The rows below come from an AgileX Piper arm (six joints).
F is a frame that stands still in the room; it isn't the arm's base.
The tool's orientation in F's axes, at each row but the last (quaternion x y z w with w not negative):
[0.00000, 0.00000, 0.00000, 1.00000]
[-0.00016, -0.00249, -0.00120, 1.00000]
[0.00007, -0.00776, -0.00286, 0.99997]
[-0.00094, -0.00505, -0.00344, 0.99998]
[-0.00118, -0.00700, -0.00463, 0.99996]
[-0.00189, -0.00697, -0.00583, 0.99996]
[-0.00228, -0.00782, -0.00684, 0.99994]
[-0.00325, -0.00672, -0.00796, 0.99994]
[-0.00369, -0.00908, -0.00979, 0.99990]
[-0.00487, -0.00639, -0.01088, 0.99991]
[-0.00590, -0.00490, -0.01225, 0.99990]
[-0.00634, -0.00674, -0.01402, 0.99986]
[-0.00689, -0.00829, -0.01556, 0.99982]
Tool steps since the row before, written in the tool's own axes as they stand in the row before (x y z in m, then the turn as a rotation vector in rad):
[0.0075, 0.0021, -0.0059, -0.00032, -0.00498, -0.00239]
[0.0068, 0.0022, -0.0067, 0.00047, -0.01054, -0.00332]
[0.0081, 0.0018, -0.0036, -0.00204, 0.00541, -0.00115]
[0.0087, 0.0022, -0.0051, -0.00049, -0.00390, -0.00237]
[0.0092, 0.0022, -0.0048, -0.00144, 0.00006, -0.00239]
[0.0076, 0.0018, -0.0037, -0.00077, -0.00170, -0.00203]
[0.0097, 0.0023, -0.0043, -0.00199, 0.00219, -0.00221]
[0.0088, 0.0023, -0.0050, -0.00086, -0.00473, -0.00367]
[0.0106, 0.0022, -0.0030, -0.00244, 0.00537, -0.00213]
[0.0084, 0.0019, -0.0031, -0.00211, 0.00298, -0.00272]
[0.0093, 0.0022, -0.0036, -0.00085, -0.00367, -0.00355]
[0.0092, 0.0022, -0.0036, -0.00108, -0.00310, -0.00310]
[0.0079, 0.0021, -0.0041, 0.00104, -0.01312, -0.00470]
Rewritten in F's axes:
[0.0075, 0.0021, -0.0059, -0.00032, -0.00498, -0.00239]
[0.0068, 0.0022, -0.0067, 0.00046, -0.01054, -0.00331]
[0.0082, 0.0018, -0.0035, -0.00199, 0.00542, -0.00118]
[0.0088, 0.0021, -0.0050, -0.00049, -0.00390, -0.00237]
[0.0093, 0.0021, -0.0047, -0.00141, 0.00007, -0.00241]
[0.0077, 0.0017, -0.0036, -0.00076, -0.00170, -0.00203]
[0.0098, 0.0021, -0.0042, -0.00193, 0.00221, -0.00225]
[0.0089, 0.0021, -0.0049, -0.00089, -0.00474, -0.00365]
[0.0107, 0.0020, -0.0028, -0.00230, 0.00540, -0.00221]
[0.0085, 0.0017, -0.0030, -0.00201, 0.00300, -0.00278]
[0.0094, 0.0019, -0.0035, -0.00091, -0.00369, -0.00352]
[0.0093, 0.0019, -0.0035, -0.00113, -0.00311, -0.00308]
[0.0080, 0.0018, -0.0040, 0.00071, -0.01321, -0.00450]

